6 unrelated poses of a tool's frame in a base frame.
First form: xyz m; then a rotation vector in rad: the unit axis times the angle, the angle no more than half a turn.
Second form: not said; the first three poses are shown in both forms.
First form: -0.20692 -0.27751 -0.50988 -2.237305 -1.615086 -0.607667
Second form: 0.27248 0.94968 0.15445 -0.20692; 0.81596 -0.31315 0.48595 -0.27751; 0.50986 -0.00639 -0.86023 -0.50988; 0 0 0 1
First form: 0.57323 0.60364 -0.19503 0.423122 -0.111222 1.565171
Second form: 0.01713 -0.98045 0.19603 0.57323; 0.94287 -0.04940 -0.32946 0.60364; 0.33271 0.19048 0.92359 -0.19503; 0 0 0 1
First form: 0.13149 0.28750 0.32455 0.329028 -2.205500 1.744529
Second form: -0.92586 -0.36491 -0.09811 0.13149; 0.01145 0.23243 -0.97254 0.28750; 0.37770 -0.90156 -0.21102 0.32455; 0 0 0 1
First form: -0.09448 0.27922 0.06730 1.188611 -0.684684 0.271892
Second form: 0.77008 -0.53633 -0.34545 -0.09448; -0.15323 0.37015 -0.91625 0.27922; 0.61928 0.75851 0.20287 0.06730; 0 0 0 1
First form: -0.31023 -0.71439 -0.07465 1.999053 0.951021 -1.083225
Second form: 0.39129 0.83231 -0.39263 -0.31023; 0.28160 -0.51447 -0.80995 -0.71439; -0.87613 0.20636 -0.43568 -0.07465; 0 0 0 1
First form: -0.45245 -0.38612 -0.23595 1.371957 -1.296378 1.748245
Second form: -0.31859 -0.86109 0.39625 -0.45245; -0.12908 -0.37473 -0.91810 -0.38612; 0.93906 -0.34365 0.00823 -0.23595; 0 0 0 1
